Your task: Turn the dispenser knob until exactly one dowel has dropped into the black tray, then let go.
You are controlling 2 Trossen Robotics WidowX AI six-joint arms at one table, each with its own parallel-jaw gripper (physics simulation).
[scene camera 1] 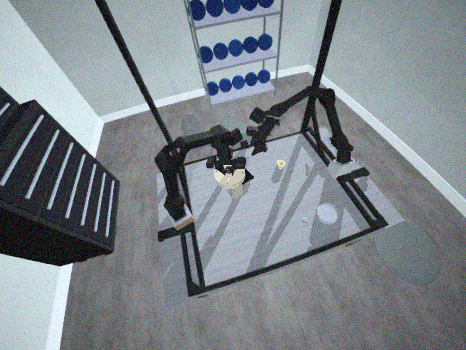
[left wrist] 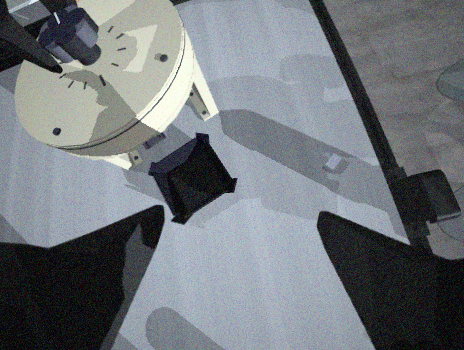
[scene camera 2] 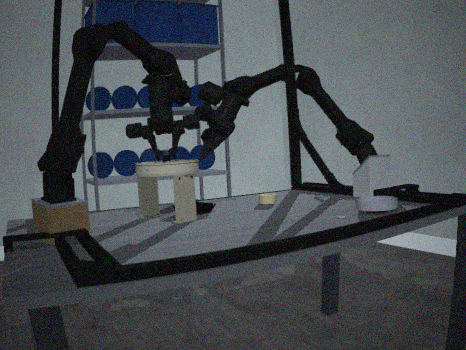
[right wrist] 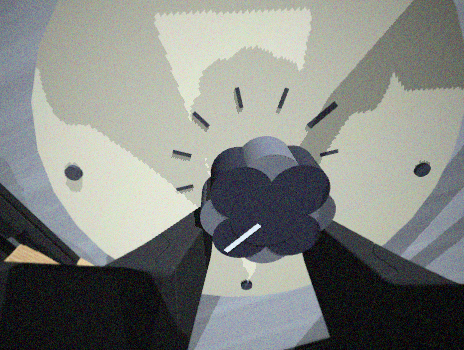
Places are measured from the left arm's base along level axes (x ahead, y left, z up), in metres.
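Pixels of known places: left gripper, fingertip midpoint: (scene camera 1: 251, 150) (left wrist: 242, 216) (scene camera 2: 204, 156); right gripper, fingertip midpoint: (scene camera 1: 228, 174) (scene camera 2: 166, 160); left arm's base, origin of the base link: (scene camera 1: 344, 160) (scene camera 2: 371, 163); right arm's base, origin of the base link: (scene camera 1: 178, 213) (scene camera 2: 58, 199).
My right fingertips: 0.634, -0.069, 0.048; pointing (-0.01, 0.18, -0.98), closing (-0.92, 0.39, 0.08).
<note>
For each thing: its top centre in the pictures, then the offset to it from my right fingertips, as dx, dy, dz.
- cream round dispenser, middle of its top: (right wrist: 256, 172) (left wrist: 89, 54) (scene camera 2: 166, 160) (scene camera 1: 229, 172) -0.006, -0.019, -0.003
- black tray, middle of its top: (left wrist: 190, 176) (scene camera 2: 194, 204) (scene camera 1: 243, 176) -0.089, -0.053, -0.125
- yellow tape roll, middle of its top: (scene camera 2: 267, 194) (scene camera 1: 281, 163) -0.330, -0.074, -0.124
- white round disc, middle of its top: (scene camera 2: 377, 198) (scene camera 1: 328, 212) -0.429, +0.294, -0.117
- small washer, middle of its top: (scene camera 2: 341, 216) (scene camera 1: 305, 219) -0.316, +0.284, -0.147
The cream round dispenser (scene camera 1: 230, 180) (scene camera 2: 165, 169) (left wrist: 137, 87) (right wrist: 123, 205) stands on legs at the back left of the table. Its dark lobed knob (right wrist: 265, 194) (left wrist: 78, 36) (scene camera 2: 166, 155) sits on top, with the white pointer line low on the left side of the knob in the right wrist view. My right gripper (scene camera 1: 227, 167) (scene camera 2: 166, 152) comes down from above and is shut on the knob. The black tray (left wrist: 194, 177) (scene camera 1: 248, 177) (scene camera 2: 204, 206) lies beside the dispenser's legs; I see no dowel in it. My left gripper (left wrist: 242, 216) (scene camera 1: 258, 148) (scene camera 2: 208, 147) is open and empty, hanging above the tray.
A yellow tape roll (scene camera 1: 281, 164) (scene camera 2: 268, 198) lies mid-table. A white round disc (scene camera 1: 327, 212) (scene camera 2: 377, 203) and a small washer (scene camera 1: 304, 219) (scene camera 2: 341, 217) lie at the right. A wooden block (scene camera 1: 184, 221) (scene camera 2: 72, 215) sits at the left edge. A shelf rack (scene camera 1: 252, 57) with blue discs stands behind.
</note>
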